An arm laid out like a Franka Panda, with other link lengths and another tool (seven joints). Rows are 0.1 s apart.
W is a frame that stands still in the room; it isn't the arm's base.
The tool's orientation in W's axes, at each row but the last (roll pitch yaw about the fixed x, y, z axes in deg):
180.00, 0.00, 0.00
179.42, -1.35, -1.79
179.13, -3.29, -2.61
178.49, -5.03, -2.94
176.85, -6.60, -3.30
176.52, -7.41, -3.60
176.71, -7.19, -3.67
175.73, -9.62, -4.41
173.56, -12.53, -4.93
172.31, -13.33, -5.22
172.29, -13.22, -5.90
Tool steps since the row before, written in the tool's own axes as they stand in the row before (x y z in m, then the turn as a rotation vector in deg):
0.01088, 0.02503, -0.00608, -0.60, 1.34, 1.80
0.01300, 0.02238, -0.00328, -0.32, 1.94, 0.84
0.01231, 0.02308, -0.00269, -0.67, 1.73, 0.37
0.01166, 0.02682, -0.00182, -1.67, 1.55, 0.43
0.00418, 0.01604, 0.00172, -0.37, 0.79, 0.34
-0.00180, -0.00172, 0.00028, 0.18, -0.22, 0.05
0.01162, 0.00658, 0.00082, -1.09, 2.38, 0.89
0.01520, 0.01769, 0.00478, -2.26, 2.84, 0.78
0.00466, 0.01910, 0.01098, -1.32, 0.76, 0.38
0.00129, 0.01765, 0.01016, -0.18, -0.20, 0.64
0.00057, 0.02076, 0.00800, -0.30, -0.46, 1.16
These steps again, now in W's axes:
0.01088, -0.02503, 0.00608, -0.60, -1.34, -1.80
0.01221, -0.02274, 0.00381, -0.36, -1.94, -0.83
0.01105, -0.02356, 0.00374, -0.73, -1.70, -0.38
0.01001, -0.02731, 0.00354, -1.71, -1.48, -0.53
0.00331, -0.01633, -0.00035, -0.38, -0.79, -0.34
-0.00163, 0.00181, -0.00061, 0.20, 0.20, -0.04
0.01114, -0.00734, 0.00102, -1.14, -2.36, -0.88
0.01413, -0.01914, -0.00086, -2.35, -2.72, -0.94
0.00469, -0.02069, -0.00755, -1.29, -0.69, -0.57
0.00130, -0.01905, -0.00720, -0.01, 0.11, -0.68
-0.00050, -0.02171, -0.00488, 0.02, 0.30, -1.25

